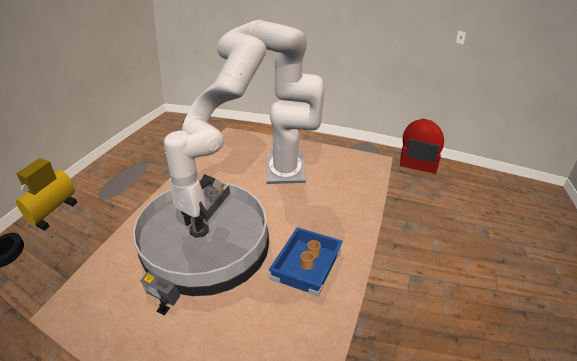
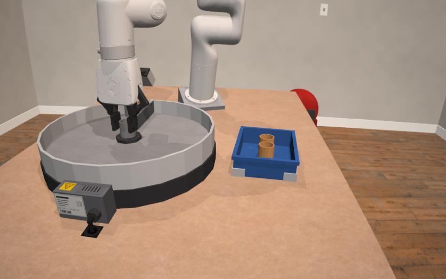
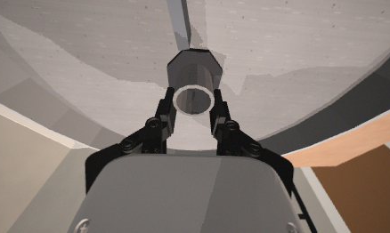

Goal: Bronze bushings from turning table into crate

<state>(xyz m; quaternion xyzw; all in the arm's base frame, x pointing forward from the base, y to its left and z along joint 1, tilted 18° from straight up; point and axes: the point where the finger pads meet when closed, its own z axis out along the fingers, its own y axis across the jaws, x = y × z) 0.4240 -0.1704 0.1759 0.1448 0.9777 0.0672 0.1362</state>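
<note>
Right now the turning table is 50 mm below my hand and 10 mm behind it. Also, from my hand: blue crate (340 mm to the left, 80 mm below, 10 mm behind).
</note>
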